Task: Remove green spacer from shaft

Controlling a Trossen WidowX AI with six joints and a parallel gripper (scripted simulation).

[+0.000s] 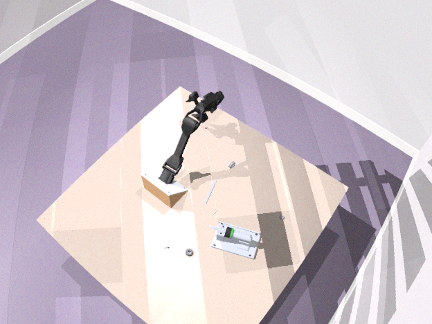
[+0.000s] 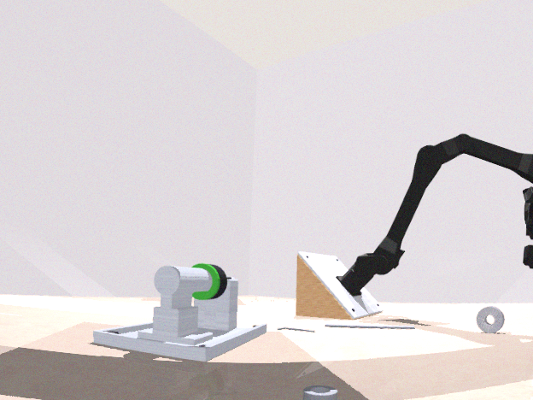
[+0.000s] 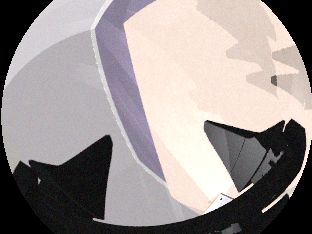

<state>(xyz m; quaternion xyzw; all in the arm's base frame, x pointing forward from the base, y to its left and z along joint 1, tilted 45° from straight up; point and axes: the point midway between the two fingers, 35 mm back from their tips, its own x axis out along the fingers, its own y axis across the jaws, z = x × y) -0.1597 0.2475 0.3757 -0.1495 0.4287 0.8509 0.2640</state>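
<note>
The dark spacer lies 63 cm ahead of my gripper tip, 48 cm to the right of it and 6 cm below it. Round my gripper tip: green spacer (66 cm ahead, 47 cm to the right, 6 cm below); grey shaft (63 cm ahead, 48 cm to the right, 6 cm below).
</note>
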